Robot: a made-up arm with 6 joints.
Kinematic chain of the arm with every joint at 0, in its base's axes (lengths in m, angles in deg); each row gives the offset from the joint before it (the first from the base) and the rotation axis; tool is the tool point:
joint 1: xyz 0 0 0.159 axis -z
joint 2: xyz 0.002 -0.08 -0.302 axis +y
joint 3: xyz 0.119 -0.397 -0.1 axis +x
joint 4: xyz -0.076 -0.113 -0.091 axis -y
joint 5: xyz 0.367 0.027 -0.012 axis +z
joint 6: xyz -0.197 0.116 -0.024 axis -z
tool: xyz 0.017 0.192 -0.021
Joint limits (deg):
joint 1: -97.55..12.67
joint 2: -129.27..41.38
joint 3: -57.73..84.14
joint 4: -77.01..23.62
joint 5: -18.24..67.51
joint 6: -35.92..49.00
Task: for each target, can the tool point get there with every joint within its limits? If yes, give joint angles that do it. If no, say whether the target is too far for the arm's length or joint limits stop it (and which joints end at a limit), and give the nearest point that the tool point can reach.
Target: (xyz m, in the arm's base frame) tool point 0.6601 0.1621 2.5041
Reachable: no: too far | nearest point 0.5180 0.1272 0.4323 | short by 2.077 m
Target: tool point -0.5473 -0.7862 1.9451
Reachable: no: too far | nearest point -0.1044 -0.5855 0.4094 | short by 1.611 m
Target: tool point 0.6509 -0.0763 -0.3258
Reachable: yes | joints -36.26 -32.83 -44.30 -11.61 -10.92 8.84
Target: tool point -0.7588 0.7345 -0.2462
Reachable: no: joint limits stop it (at a limit: joint 1, joint 5, joint 6) | nearest point -0.0082 0.3847 -0.1905 | short by 0.830 m
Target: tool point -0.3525 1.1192 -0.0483
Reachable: no: joint limits stop it (at a limit: joint 1, joint 5, joint 6) | nearest point 0.1244 0.5592 -0.0990 | short by 0.737 m
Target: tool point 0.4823 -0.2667 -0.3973
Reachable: yes | joints -55.52 10.89 -32.08 -8.24 49.03 17.44
